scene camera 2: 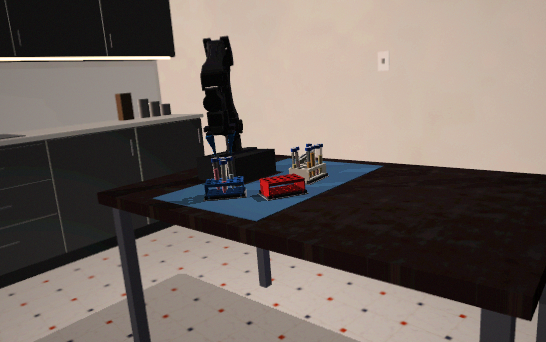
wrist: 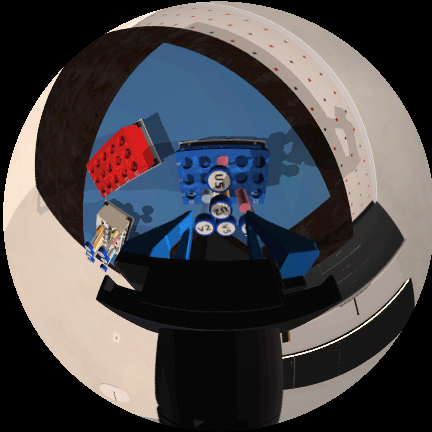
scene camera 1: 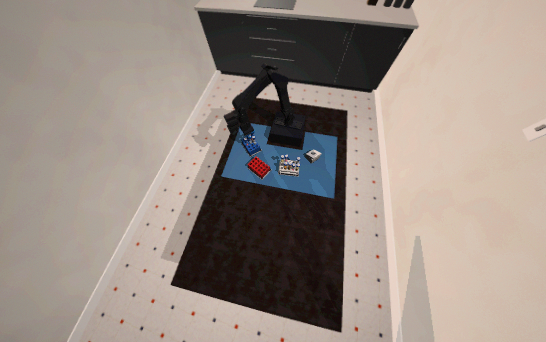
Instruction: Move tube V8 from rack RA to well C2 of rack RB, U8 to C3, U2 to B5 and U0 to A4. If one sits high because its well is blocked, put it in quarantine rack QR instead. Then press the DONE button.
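Places are measured from the arm's base along level axes (x ahead, y left, z up), in metres.
Pixels of known places: gripper, between the fingertips: (scene camera 2: 223, 155) (wrist: 218, 215) (scene camera 1: 249, 135); arm's base, origin of its link: (scene camera 2: 234, 153) (scene camera 1: 288, 123).
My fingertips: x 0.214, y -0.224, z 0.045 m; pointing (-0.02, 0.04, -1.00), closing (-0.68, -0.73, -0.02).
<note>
For each thing: its top centre in the pictures, then the offset to it from my fingertips. "pt": a spot on its surface instead. Level surfaces: height alone.
- blue rack, centre of its top: (wrist: 222, 177) (scene camera 2: 224, 180) (scene camera 1: 250, 142) 0.002 m back, 0.003 m right, 0.086 m down
- U5, centre of its top: (wrist: 221, 183) 0.018 m ahead, 0.020 m right, 0.011 m down
- U2, centre of its top: (wrist: 222, 208) 0.002 m back, 0.002 m right, 0.012 m down
- V2, a spot on its surface: (wrist: 204, 226) pt 0.007 m back, 0.027 m left, 0.012 m down
- V5, a spot on its surface: (wrist: 226, 227) pt 0.023 m back, 0.011 m left, 0.012 m down
- white rack, centre of its top: (wrist: 107, 236) (scene camera 2: 307, 165) (scene camera 1: 289, 165) 0.099 m ahead, 0.315 m left, 0.086 m down
- red rack, centre of its top: (wrist: 108, 167) (scene camera 2: 281, 178) (scene camera 1: 258, 165) 0.157 m ahead, 0.114 m left, 0.086 m down
- white box with a dark round top, centre of its top: (scene camera 2: 304, 150) (scene camera 1: 314, 152) 0.033 m back, 0.455 m left, 0.059 m down
- blue mat, height of its surface: 0.140 m down
- dark table, height of its surface: 0.143 m down
The blue rack (scene camera 1: 254, 148) (scene camera 2: 240, 184) (wrist: 196, 170) holds several blue-capped tubes. In the wrist view the caps read U5 (wrist: 219, 179), U2 (wrist: 220, 208), V2 (wrist: 204, 226) and V5 (wrist: 226, 227); another cap is partly hidden by the right finger. My gripper (scene camera 2: 222, 153) (wrist: 218, 215) is open, its blue fingertips just above the tube caps, with no tube held. The white rack (scene camera 1: 289, 173) (scene camera 2: 300, 174) (wrist: 120, 215) holds several tubes; their labels are too small to read, so V8, U8 and U0 cannot be identified. The red rack (scene camera 1: 258, 167) (scene camera 2: 267, 187) (wrist: 142, 145) shows no tubes.
A white box with a dark round top (scene camera 1: 313, 155), apparently the button, sits right of the white rack in scene camera 1. The racks stand on a blue mat (scene camera 1: 320, 175) on the dark table (scene camera 1: 265, 240). The black arm base (scene camera 1: 286, 135) is behind them.
</note>
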